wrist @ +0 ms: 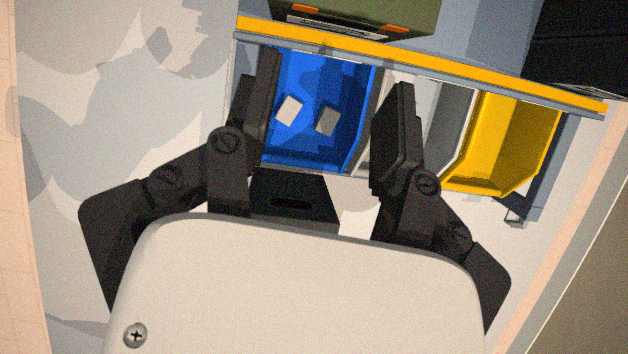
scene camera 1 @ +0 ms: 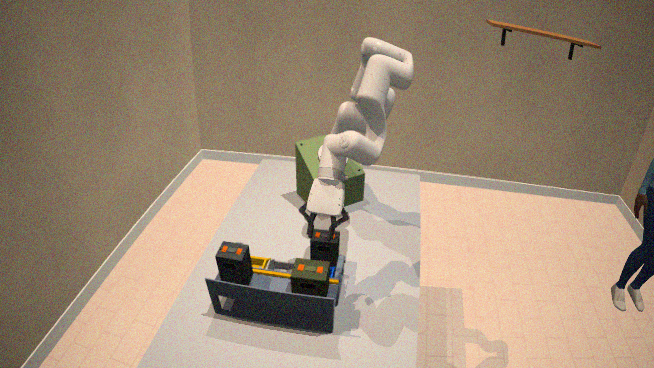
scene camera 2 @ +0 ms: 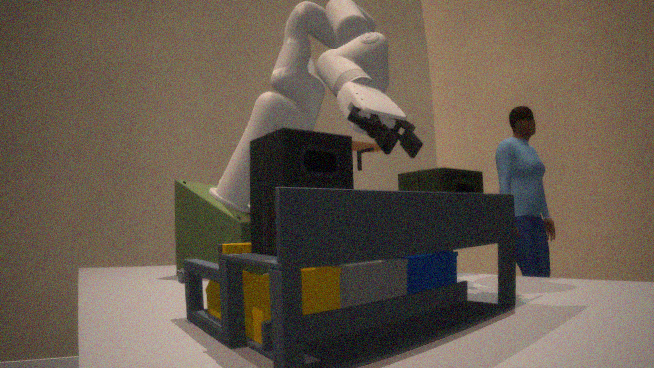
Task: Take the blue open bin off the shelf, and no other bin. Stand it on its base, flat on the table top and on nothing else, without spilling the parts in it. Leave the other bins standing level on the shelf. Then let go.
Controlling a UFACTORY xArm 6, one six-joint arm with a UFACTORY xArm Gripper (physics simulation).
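Places are measured from the arm's base along level axes (x ahead, y left, z up), in centimetres.
Pixels of known places: gripper, fingertip midpoint: (wrist: 332, 87) (scene camera 1: 319, 239) (scene camera 2: 405, 149); arm's base, link origin: (scene camera 2: 229, 201).
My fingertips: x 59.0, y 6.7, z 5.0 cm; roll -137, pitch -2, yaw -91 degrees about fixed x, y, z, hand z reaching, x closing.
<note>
Ahead of a thing's pixels: the offset from my fingertips to its middle.
The blue open bin {dx -1.8, dy -1.4, dz -19.9 cm} (scene camera 1: 332, 273) (scene camera 2: 432, 272) (wrist: 305, 150) sits at one end of the grey-blue shelf (scene camera 1: 272, 307) (scene camera 2: 395, 220), with two small blocks visible inside it in the wrist view. A grey bin {dx -1.5, dy -12.6, dz -19.9 cm} (scene camera 2: 372, 282) (wrist: 442, 125) stands beside it, then a yellow bin {dx -1.1, dy -23.8, dz -19.9 cm} (scene camera 1: 259, 262) (scene camera 2: 320, 290) (wrist: 530, 135). All stand on the shelf. My gripper (scene camera 1: 322, 235) (scene camera 2: 401, 149) (wrist: 332, 87) is open and empty, tilted, above the shelf's bin side. In the wrist view its fingers frame the blue bin; scene camera 2 shows them well above the bins.
A tall black box {dx +8.4, dy -24.0, dz -8.0 cm} (scene camera 1: 234, 265) (scene camera 2: 300, 160) (wrist: 580, 45) and an olive box {dx +7.9, dy -0.9, dz -9.2 cm} (scene camera 1: 310, 282) (scene camera 2: 440, 181) (wrist: 400, 10) stand on the shelf top. Another black box {dx -15.6, dy -1.2, dz -17.7 cm} (scene camera 1: 324, 250) (wrist: 295, 187) stands close by the blue bin's open side. A person (scene camera 1: 645, 240) (scene camera 2: 522, 170) stands beyond the table.
</note>
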